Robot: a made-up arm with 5 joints.
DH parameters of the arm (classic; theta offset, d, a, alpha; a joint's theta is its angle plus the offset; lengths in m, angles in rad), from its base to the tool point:
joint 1: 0 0.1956 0 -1.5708
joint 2: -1.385 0 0.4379 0
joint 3: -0.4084 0 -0.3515 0
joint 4: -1.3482 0 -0.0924 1.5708
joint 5: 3.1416 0.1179 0 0
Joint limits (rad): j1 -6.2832..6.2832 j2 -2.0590..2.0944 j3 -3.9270..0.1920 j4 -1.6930..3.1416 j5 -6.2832..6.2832
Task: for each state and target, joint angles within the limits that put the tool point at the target. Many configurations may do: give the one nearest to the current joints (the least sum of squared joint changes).
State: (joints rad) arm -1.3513 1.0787 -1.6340 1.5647 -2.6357
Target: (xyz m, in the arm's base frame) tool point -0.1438 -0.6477 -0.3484
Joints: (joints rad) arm -1.7893 1.6880 -2.1858 1.0714 -2.6357
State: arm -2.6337 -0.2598 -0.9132 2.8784 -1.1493
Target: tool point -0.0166 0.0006 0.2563
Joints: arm -3.1777 -0.2357 -0.0501 2.0380 -1.1493
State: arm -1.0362 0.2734 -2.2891 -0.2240 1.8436
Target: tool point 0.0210 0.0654 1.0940
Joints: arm -1.8815 -0.2206 -2.5679 -0.4120 1.8436
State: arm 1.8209 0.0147 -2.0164 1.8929 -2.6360
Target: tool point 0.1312 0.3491 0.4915
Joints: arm 1.2113 -0.0907 -1.2815 2.1711 -2.6360
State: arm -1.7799 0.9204 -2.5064 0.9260 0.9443
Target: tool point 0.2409 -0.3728 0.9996
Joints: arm -0.9971 0.2427 -2.7633 1.0374 0.9443
